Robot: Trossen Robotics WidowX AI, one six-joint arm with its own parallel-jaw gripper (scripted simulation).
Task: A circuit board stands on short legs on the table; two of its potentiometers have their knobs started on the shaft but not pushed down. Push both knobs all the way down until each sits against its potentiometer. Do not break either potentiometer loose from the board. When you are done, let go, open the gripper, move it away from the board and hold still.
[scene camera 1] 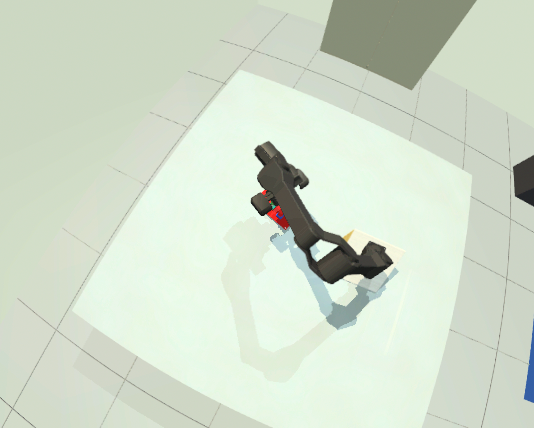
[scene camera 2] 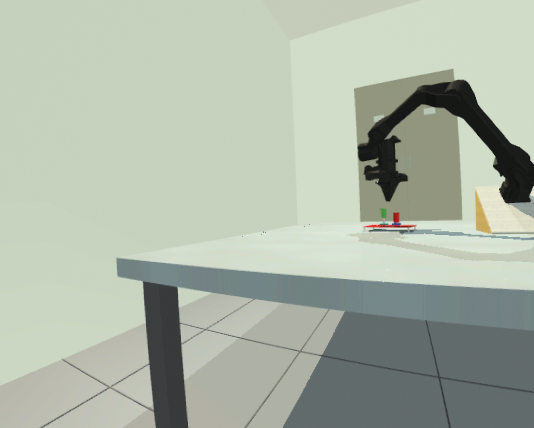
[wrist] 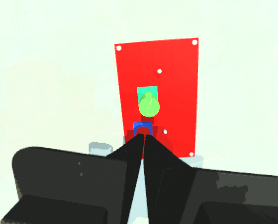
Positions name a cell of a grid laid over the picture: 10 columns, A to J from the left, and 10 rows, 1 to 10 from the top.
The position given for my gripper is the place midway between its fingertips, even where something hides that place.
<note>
My gripper (scene camera 2: H5) is shut, holding nothing.
My gripper also shows in the wrist view (wrist: F7).
</note>
